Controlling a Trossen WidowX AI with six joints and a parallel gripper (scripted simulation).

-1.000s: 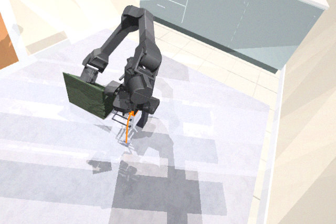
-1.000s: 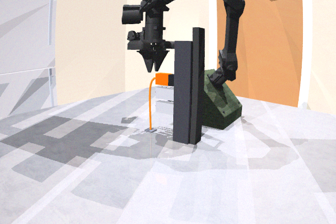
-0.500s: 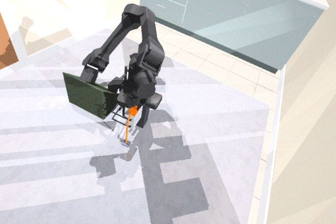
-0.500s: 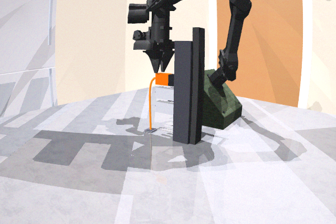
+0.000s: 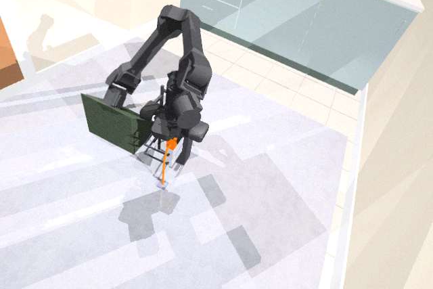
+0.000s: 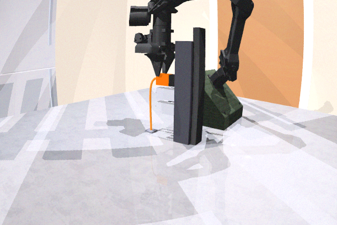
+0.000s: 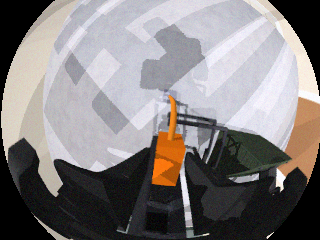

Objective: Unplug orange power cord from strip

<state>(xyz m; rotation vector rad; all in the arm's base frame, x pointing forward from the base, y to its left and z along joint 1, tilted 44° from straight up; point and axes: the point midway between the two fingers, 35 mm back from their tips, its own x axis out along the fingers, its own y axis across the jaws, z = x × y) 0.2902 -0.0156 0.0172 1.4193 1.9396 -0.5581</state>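
Right now the orange plug is 1 cm behind my gripper tip and 3 cm to the left of it. Round my gripper tip: grey foot (1 cm ahead, 4 cm to the right, 19 cm below).
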